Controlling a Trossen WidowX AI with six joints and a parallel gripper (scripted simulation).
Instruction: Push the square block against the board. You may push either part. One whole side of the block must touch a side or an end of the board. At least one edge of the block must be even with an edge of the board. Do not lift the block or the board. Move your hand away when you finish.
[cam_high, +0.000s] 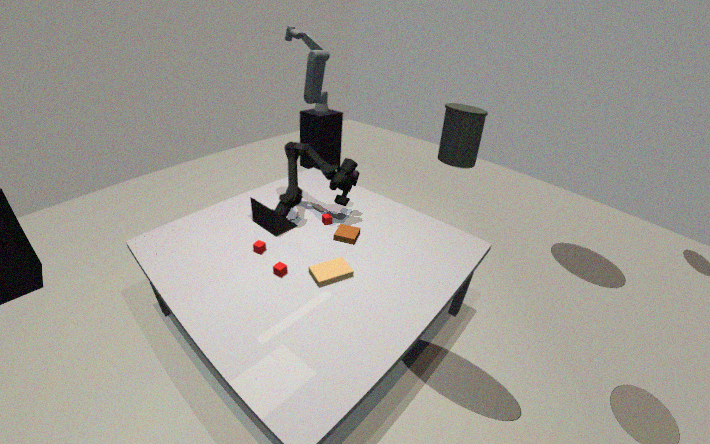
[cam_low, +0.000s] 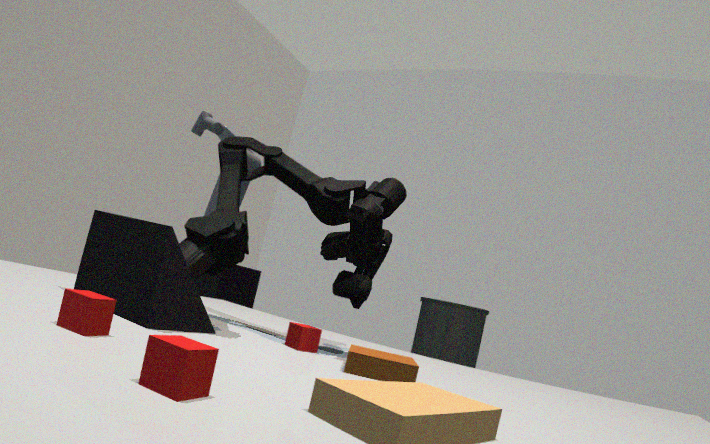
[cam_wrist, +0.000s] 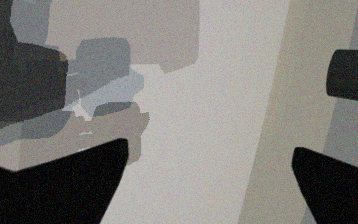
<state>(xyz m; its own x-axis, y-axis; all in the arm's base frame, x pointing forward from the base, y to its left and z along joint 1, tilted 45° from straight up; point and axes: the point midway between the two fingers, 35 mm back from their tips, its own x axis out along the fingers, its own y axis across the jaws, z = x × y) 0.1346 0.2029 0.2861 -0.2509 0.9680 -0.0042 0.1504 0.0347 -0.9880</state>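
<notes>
The square block lies 15 cm ahead of my gripper tip, 18 cm to the right of it and 10 cm below it. Also, from my gripper tip: board (29 cm ahead, 42 cm to the right, 10 cm below).
</notes>
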